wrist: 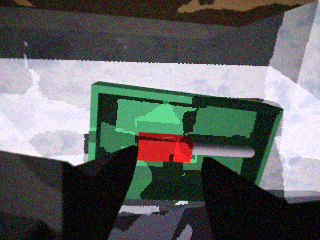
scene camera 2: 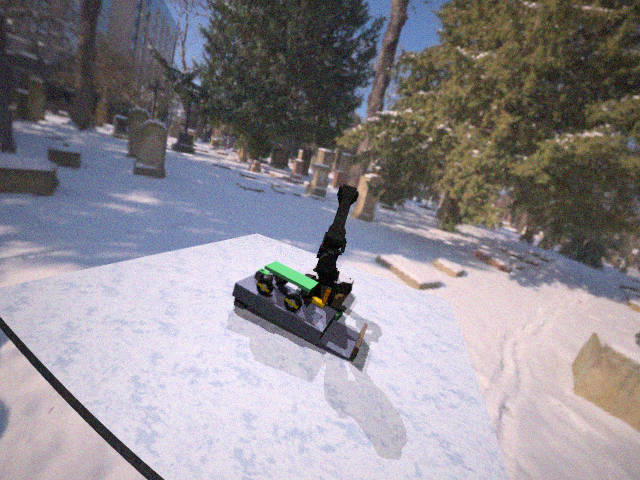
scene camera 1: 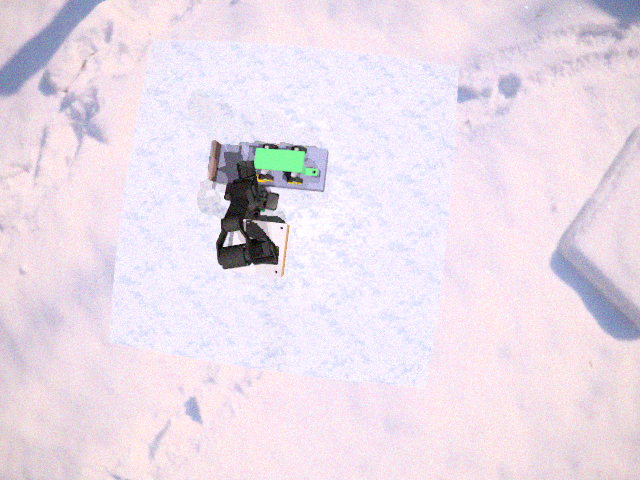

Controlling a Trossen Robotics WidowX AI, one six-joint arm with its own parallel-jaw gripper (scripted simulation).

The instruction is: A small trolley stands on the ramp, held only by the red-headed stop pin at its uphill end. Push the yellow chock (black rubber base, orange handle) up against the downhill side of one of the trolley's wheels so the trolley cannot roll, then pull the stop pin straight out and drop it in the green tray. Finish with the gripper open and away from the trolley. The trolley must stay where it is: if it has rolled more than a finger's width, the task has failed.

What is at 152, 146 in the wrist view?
A stop pin.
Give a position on a green tray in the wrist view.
123, 117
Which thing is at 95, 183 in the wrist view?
My gripper.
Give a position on a green trolley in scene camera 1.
At 267, 158
